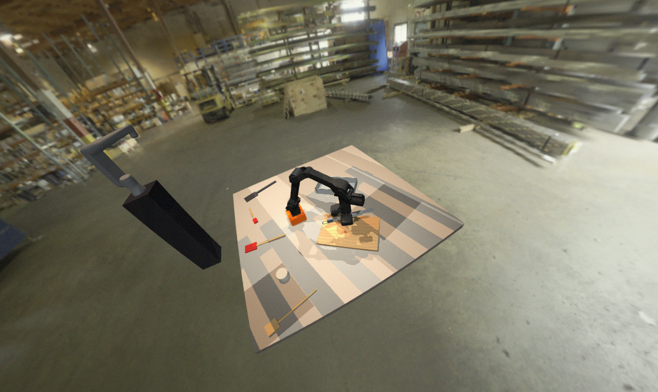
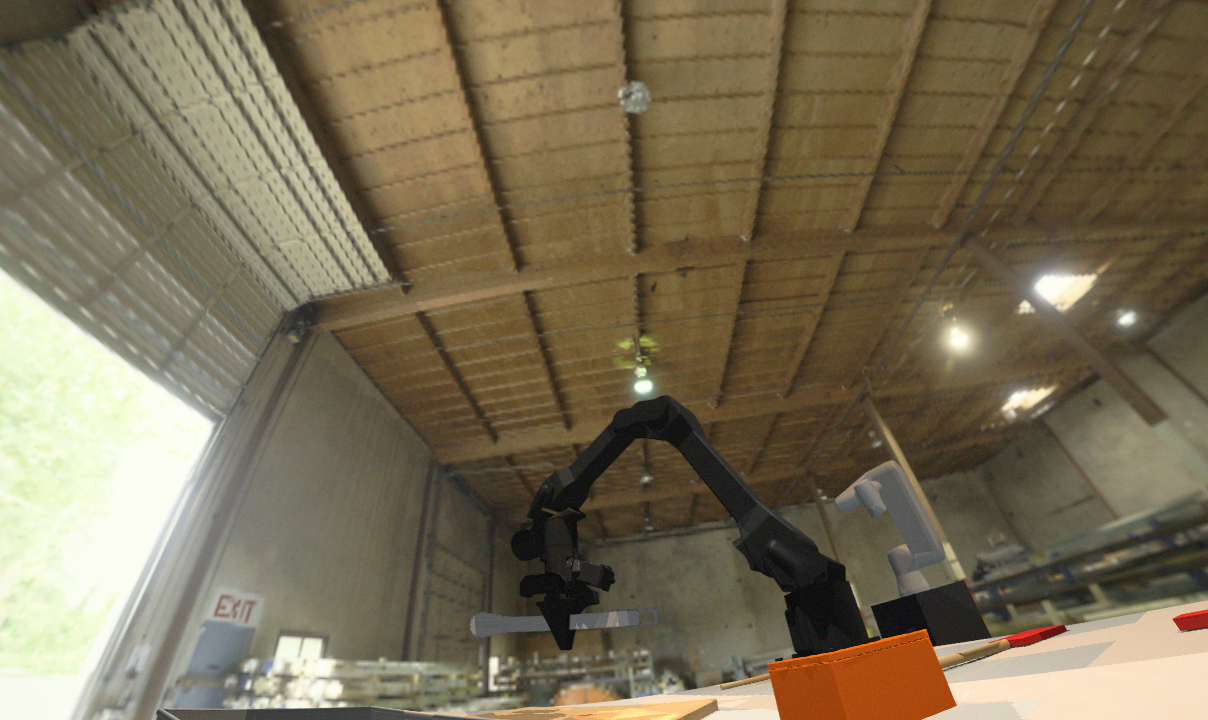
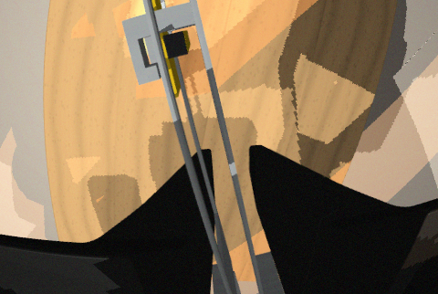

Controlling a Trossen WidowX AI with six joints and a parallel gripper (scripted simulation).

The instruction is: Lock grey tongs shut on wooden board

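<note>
The yellow piece lies 4 cm behind my gripper tip, 4 cm above it and 1 cm to the left of it. The rest, counted from my gripper tip: roasting tin (41 cm to the left, 12 cm ahead, 8 cm below); wooden board (10 cm below); white puck (45 cm behind, 9 cm to the right, 9 cm below).
</note>
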